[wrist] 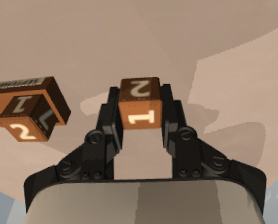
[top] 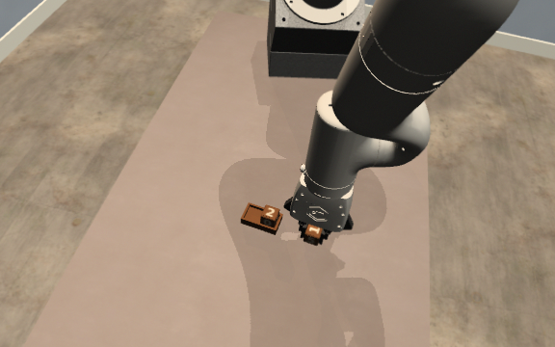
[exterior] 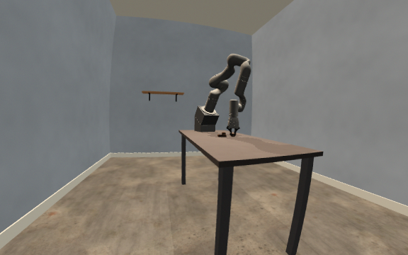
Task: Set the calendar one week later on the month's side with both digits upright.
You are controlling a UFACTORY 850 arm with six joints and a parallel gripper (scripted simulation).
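The wooden cube lies 9 cm to the right of my hand, 1 cm below it and 1 cm behind it. The rest, counted from my hand: wooden tray 11 cm to the right, 2 cm below, 2 cm behind.
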